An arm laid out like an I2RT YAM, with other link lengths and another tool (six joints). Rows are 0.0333 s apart.
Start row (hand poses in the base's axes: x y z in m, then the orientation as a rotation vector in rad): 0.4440 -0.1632 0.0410 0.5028 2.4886 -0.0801
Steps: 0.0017 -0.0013 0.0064 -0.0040 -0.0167 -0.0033; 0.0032 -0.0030 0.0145 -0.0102 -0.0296 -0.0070; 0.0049 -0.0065 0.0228 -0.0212 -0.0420 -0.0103; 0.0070 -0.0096 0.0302 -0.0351 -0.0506 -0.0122; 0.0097 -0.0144 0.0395 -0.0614 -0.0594 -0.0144; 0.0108 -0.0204 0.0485 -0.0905 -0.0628 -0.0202; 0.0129 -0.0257 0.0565 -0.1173 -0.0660 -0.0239; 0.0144 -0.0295 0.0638 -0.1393 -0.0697 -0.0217; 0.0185 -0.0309 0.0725 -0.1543 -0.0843 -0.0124; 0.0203 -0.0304 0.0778 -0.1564 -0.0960 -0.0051; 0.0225 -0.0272 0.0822 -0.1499 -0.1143 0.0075; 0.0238 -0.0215 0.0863 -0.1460 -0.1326 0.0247; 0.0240 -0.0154 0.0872 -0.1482 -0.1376 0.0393; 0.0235 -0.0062 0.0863 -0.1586 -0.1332 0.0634; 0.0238 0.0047 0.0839 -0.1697 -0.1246 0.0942; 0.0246 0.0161 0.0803 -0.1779 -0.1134 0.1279; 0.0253 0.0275 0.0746 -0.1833 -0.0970 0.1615; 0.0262 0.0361 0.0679 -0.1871 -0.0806 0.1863; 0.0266 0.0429 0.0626 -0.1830 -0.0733 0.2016
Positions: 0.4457 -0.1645 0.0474 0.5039 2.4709 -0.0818; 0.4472 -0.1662 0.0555 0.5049 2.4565 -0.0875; 0.4489 -0.1697 0.0638 0.5034 2.4418 -0.0989; 0.4510 -0.1728 0.0712 0.4993 2.4307 -0.1143; 0.4537 -0.1776 0.0805 0.4904 2.4170 -0.1448; 0.4548 -0.1836 0.0895 0.4851 2.4068 -0.1813; 0.4569 -0.1889 0.0975 0.4781 2.3974 -0.2142; 0.4584 -0.1927 0.1048 0.4659 2.3896 -0.2388; 0.4625 -0.1941 0.1135 0.4472 2.3744 -0.2487; 0.4643 -0.1936 0.1188 0.4367 2.3644 -0.2449; 0.4665 -0.1904 0.1232 0.4229 2.3511 -0.2269; 0.4678 -0.1847 0.1273 0.4026 2.3381 -0.2103; 0.4680 -0.1786 0.1282 0.3839 2.3358 -0.2059; 0.4675 -0.1694 0.1273 0.3508 2.3426 -0.2103; 0.4678 -0.1585 0.1249 0.3095 2.3540 -0.2142; 0.4686 -0.1471 0.1213 0.2657 2.3686 -0.2142; 0.4693 -0.1357 0.1156 0.2231 2.3882 -0.2125; 0.4702 -0.1271 0.1089 0.1914 2.4065 -0.2122; 0.4706 -0.1203 0.1036 0.1744 2.4165 -0.2035
